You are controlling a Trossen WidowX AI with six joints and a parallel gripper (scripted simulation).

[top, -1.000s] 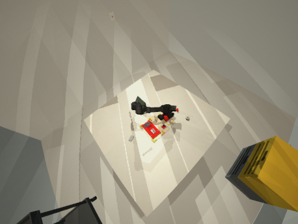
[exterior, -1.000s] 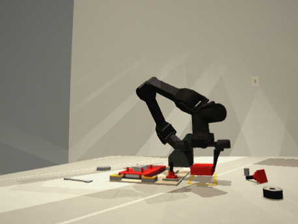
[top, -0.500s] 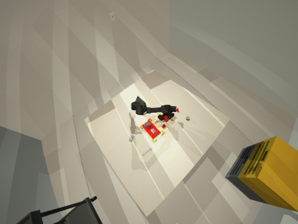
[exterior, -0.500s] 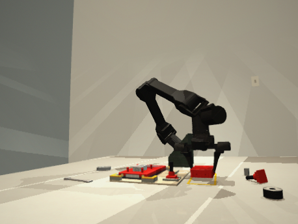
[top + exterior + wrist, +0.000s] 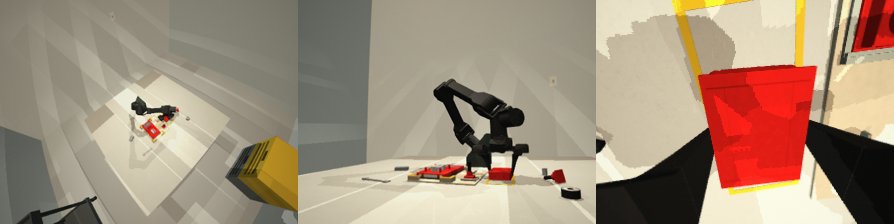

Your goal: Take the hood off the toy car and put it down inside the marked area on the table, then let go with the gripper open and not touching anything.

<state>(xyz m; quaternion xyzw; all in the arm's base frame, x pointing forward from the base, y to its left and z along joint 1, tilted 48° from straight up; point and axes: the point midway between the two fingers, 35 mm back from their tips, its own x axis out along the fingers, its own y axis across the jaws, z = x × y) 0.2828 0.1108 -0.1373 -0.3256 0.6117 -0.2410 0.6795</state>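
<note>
Right now the red hood is 1 cm above my gripper tip. Also, from my gripper tip: black wheel 16 cm ahead, 19 cm to the left; then black post 7 cm ahead, 9 cm to the right, 2 cm above; then grey bar 19 cm ahead, 38 cm to the right, 1 cm below.
</note>
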